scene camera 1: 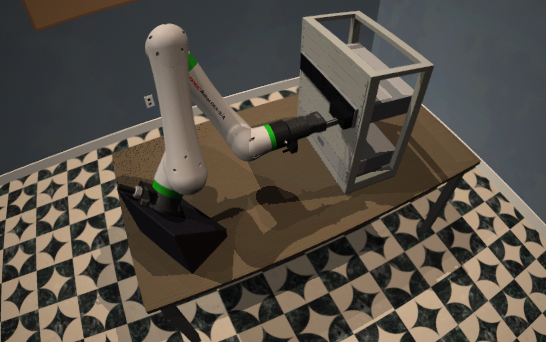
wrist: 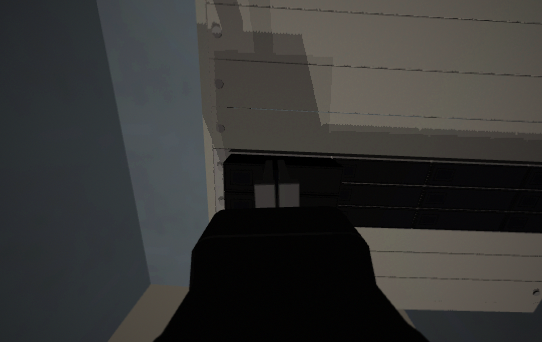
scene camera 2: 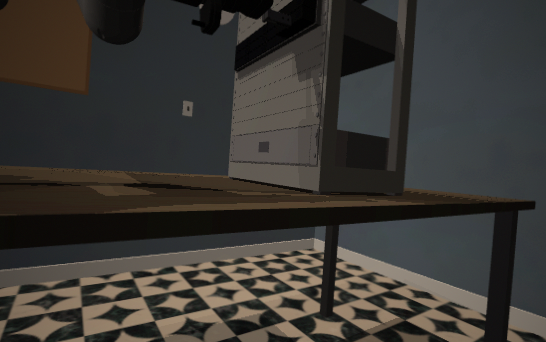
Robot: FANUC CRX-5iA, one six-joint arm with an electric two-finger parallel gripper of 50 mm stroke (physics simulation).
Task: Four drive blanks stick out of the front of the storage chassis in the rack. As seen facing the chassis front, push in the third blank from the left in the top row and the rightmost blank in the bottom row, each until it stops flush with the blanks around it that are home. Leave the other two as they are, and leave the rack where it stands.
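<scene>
The storage chassis is a black band of drive blanks across the rack front. The wrist view shows it upside down. The rightmost bottom-row blank sticks out at the chassis's right end. Another protruding blank shows beside it, in the row above on the real rack. My gripper is shut and empty, its tips at or just before the bottom-row blank's face; contact cannot be told. The top-row blanks near the right end are dark and partly hidden by the gripper body; those visible look level.
The rack stands upright on the wooden table. Pale panels lie above and below the chassis. The arm's black base stands at the table's other end. Walls are behind the rack.
</scene>
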